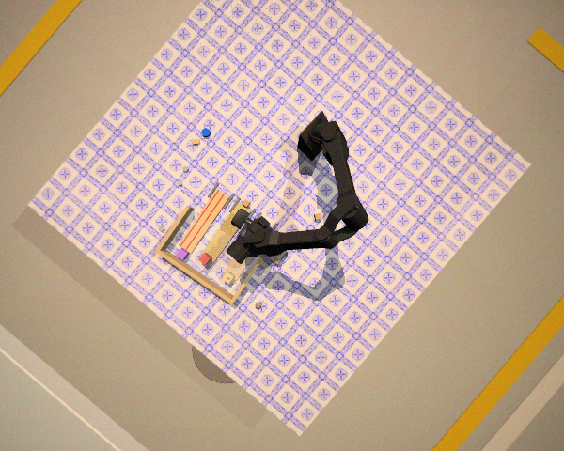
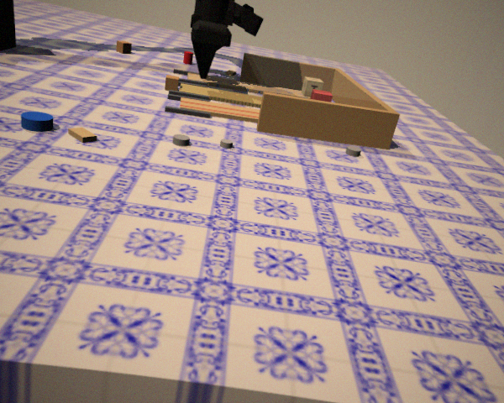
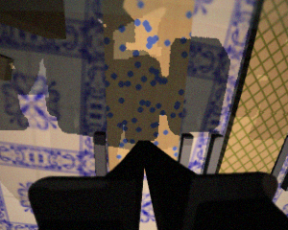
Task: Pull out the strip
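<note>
My gripper tip is now 100 mm short of the blue-dotted strip. Also, from my gripper tip: tan slab (130 mm behind, 380 mm to the right); labelled cube (200 mm ahead, 10 mm above); red cylinder (30 mm behind, 150 mm to the left).
</note>
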